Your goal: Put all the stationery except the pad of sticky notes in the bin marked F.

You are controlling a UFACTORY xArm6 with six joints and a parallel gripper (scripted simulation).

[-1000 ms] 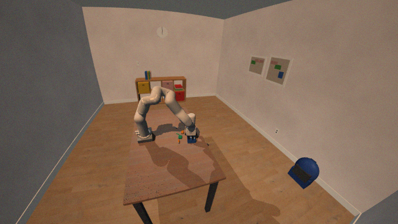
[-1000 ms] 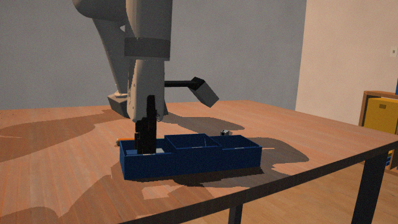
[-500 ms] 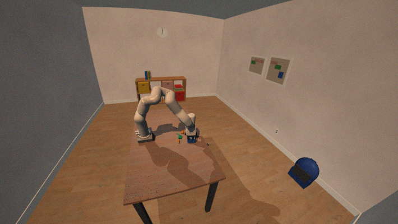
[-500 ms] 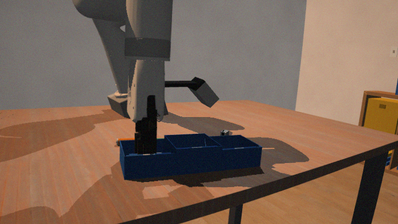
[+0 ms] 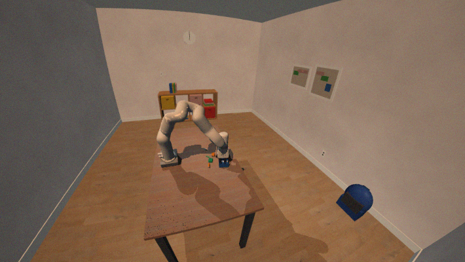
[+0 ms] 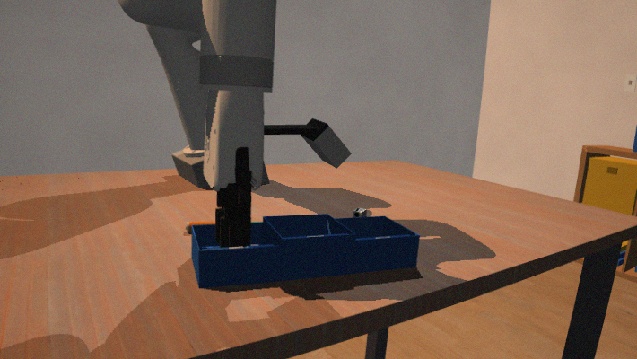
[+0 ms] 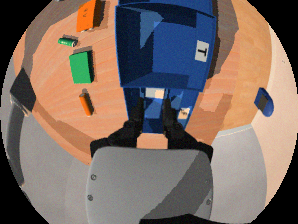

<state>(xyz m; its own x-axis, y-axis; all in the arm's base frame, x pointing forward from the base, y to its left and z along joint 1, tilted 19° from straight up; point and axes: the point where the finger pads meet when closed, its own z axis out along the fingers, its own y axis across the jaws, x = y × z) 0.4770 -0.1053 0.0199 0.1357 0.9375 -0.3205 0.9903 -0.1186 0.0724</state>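
Now: hand 3 cm above the blue-and-white piece and 1 cm to the right of it. The rest, counted from my hand: green block 10 cm behind, 7 cm to the left, 4 cm below; then orange marker 13 cm behind, 4 cm below; then three joined blue bins 8 cm to the left, 2 cm below, 2 cm ahead.
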